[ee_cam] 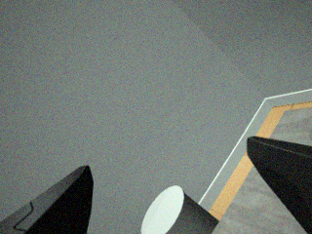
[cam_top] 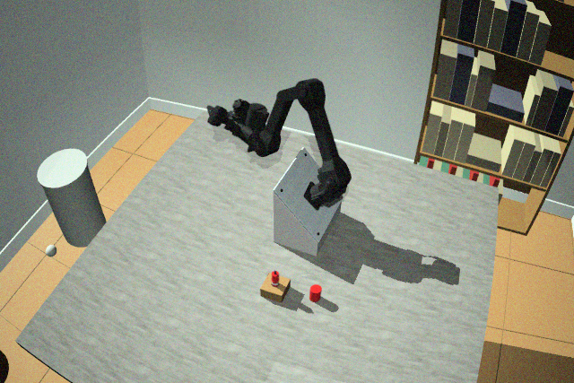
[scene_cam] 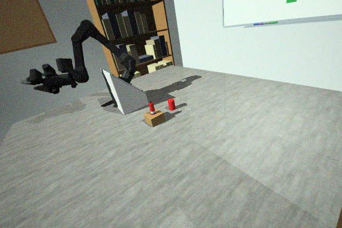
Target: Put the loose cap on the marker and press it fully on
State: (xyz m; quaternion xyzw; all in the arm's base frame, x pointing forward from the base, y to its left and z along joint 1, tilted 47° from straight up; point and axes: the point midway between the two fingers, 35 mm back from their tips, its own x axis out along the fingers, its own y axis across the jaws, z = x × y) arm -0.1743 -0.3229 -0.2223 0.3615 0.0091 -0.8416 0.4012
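The red cap is 52 cm to the left of my gripper tip, 44 cm ahead of it and 21 cm below it. Round my gripper tip: holder block 46 cm ahead, 40 cm to the left, 22 cm below.
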